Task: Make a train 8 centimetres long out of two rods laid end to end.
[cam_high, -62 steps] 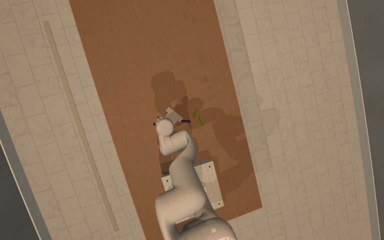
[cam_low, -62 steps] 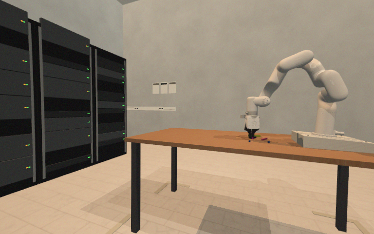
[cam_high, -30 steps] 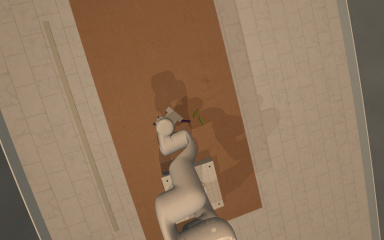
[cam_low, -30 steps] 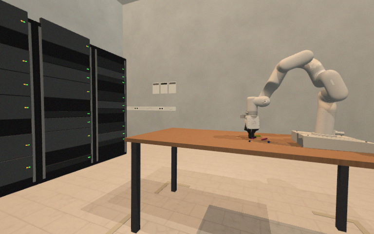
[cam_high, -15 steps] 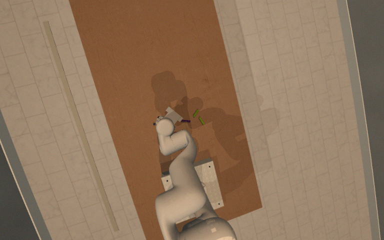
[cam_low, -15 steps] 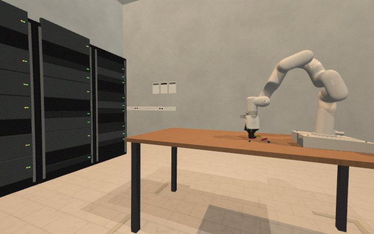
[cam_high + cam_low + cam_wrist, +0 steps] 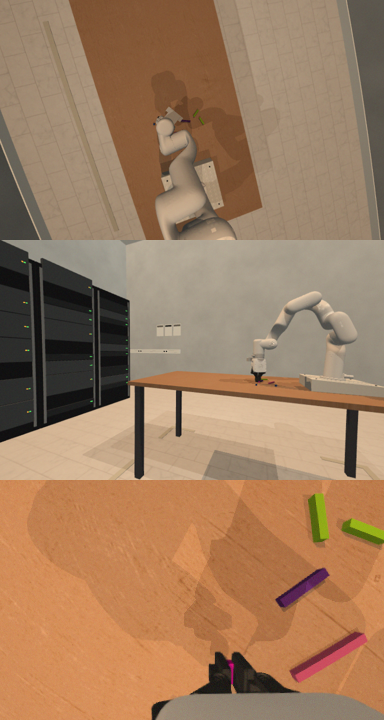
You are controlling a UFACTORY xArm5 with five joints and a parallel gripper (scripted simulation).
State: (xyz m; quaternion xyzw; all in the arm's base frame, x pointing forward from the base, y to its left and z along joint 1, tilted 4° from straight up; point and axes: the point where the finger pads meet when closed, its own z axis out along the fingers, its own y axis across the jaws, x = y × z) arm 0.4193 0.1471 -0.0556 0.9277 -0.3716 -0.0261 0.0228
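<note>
Right now the magenta rod is 2 cm below my hand. The rest, counted from my hand: blue rod: 7 cm to the left, 3 cm below; purple rod: 12 cm to the right, 3 cm below; pink rod: 9 cm to the right, 8 cm behind, 3 cm below.
</note>
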